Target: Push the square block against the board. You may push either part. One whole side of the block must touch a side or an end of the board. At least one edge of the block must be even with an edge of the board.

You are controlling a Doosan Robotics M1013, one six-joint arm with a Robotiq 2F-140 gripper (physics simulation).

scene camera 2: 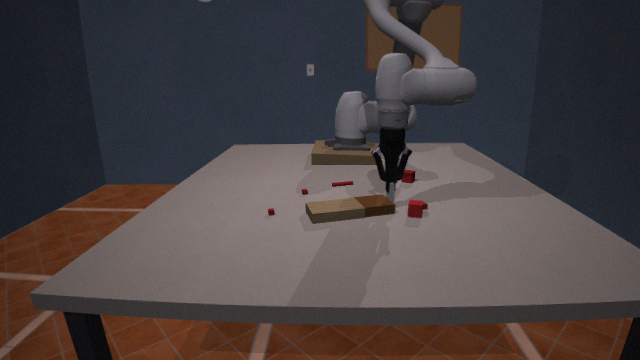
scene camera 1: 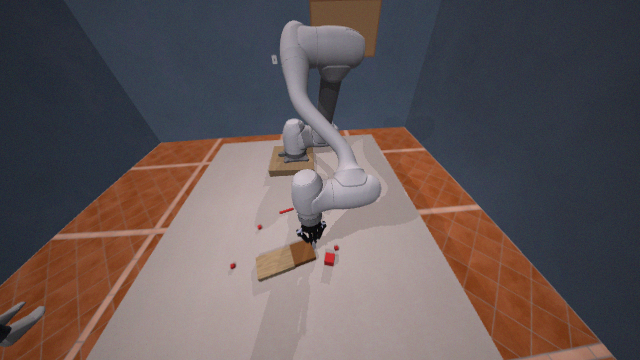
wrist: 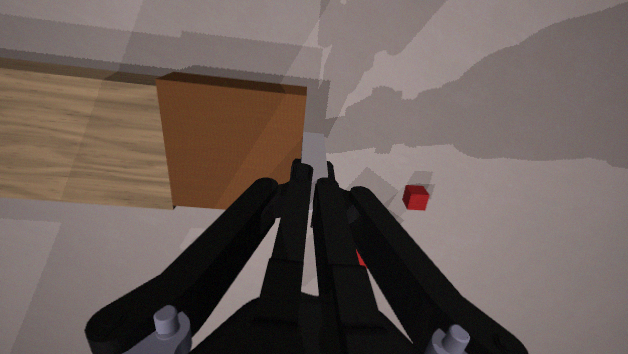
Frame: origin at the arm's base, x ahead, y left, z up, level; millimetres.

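Seen in the pictures: gripper, fingertip midpoint: [scene camera 2: 390, 201] [scene camera 1: 313, 246] [wrist: 311, 149]; arm's base at its link origin: [scene camera 2: 349, 146] [scene camera 1: 295, 155].
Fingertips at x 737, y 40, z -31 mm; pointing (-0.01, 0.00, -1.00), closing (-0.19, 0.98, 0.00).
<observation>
Pixels of each thing's top centre, then the offset from my fingertips to it.
- orange-brown square block at its top centre: [wrist: 234, 155] [scene camera 2: 373, 200] [scene camera 1: 302, 250] dx +17, dy -55, dz +11 mm
- long pale wooden board at its top centre: [wrist: 49, 144] [scene camera 2: 334, 205] [scene camera 1: 274, 261] dx +47, dy -180, dz +11 mm
- red rod at its top centre: [scene camera 2: 342, 181] [scene camera 1: 286, 210] dx -246, dy -127, dz -5 mm
The orange-brown square block [scene camera 1: 303, 253] [scene camera 2: 377, 205] [wrist: 225, 135] lies flat at the right end of the long pale wooden board [scene camera 1: 275, 263] [scene camera 2: 335, 210] [wrist: 75, 135]. One whole side of it meets the board's end, with no gap to be seen. Their long edges run nearly in line; a tiny step shows at the near corner of the joint in the wrist view. My gripper [scene camera 1: 314, 245] [scene camera 2: 391, 192] [wrist: 311, 149] is shut and empty, pointing down at the block's free right side. Its pads look to be against that side; the arms hide the block's near right corner.
A red cube [scene camera 1: 329, 259] [scene camera 2: 415, 209] [wrist: 361, 260] and a smaller one [scene camera 1: 336, 247] [scene camera 2: 425, 205] [wrist: 416, 198] lie right of the block. Another red cube [scene camera 2: 408, 176] is farther back. A red rod [scene camera 1: 286, 211] [scene camera 2: 342, 183] and two small red cubes lie behind and left of the board.
</observation>
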